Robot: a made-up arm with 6 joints. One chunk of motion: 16 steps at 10 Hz.
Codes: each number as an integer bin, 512 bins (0 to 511) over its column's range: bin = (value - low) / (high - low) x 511, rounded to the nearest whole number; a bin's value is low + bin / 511 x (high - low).
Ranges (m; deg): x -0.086..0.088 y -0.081..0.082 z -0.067..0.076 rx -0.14..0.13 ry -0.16..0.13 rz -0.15..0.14
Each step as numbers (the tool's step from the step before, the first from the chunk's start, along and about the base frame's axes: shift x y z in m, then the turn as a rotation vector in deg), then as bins.
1 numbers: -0.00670 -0.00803 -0.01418 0.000 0.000 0.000
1 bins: 233 229 189 265 282 264
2 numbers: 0.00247 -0.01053 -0.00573 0.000 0.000 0.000
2 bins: 260 221 219 265 282 264
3 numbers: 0.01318 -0.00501 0.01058 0.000 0.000 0.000
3 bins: 291 238 277 265 282 264
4 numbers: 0.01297 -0.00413 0.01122 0.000 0.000 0.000
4 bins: 291 241 280 265 282 264
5 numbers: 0.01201 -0.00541 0.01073 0.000 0.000 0.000
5 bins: 288 237 278 265 282 264
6 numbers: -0.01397 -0.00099 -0.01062 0.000 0.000 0.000
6 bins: 212 251 201 265 282 264
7 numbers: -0.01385 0.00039 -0.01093 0.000 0.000 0.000
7 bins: 212 255 200 265 282 264
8 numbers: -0.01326 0.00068 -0.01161 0.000 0.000 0.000
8 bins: 214 256 198 265 282 264
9 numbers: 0.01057 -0.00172 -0.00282 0.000 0.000 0.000
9 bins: 284 249 229 265 282 264
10 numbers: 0.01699 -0.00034 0.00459 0.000 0.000 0.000
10 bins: 302 253 256 265 282 264
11 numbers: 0.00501 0.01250 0.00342 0.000 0.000 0.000
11 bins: 267 293 252 265 282 264
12 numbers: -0.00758 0.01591 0.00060 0.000 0.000 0.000
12 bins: 230 304 242 265 282 264
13 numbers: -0.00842 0.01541 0.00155 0.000 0.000 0.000
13 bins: 228 302 245 265 282 264
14 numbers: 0.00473 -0.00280 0.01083 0.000 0.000 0.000
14 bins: 266 245 278 265 282 264
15 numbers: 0.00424 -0.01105 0.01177 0.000 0.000 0.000
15 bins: 265 219 281 265 282 264
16 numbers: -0.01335 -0.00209 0.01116 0.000 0.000 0.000
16 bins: 213 247 279 265 282 264
